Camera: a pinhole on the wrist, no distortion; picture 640 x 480 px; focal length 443.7 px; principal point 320.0 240.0 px. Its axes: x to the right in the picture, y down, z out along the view. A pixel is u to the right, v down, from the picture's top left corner.
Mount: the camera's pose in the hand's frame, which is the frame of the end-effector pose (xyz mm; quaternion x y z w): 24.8 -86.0 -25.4 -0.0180 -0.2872 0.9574 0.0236
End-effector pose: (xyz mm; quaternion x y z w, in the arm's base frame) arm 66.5 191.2 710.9 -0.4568 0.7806 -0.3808 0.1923
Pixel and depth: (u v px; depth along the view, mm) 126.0 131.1 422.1
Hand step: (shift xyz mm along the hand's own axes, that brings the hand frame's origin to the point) 192.4 -241.6 387.7
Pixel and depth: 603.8 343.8 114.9
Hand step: -55.0 -167.4 54.1
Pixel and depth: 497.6 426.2 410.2
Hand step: -164.8 -445.7 218.6
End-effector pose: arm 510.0 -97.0 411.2 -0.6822 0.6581 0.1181 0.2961
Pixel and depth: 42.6 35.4 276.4
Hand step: 188.5 -141.1 279.0
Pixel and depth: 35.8 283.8 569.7
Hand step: 359.7 -466.0 426.6
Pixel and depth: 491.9 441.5 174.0
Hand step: -53.6 -243.7 74.8
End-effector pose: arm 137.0 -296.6 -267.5 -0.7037 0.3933 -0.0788 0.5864
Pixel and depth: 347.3 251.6 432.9
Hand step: -23.0 -331.7 329.0
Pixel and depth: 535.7 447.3 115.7
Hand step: -38.8 -191.5 40.2
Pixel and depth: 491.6 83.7 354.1
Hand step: -124.6 -168.8 335.9
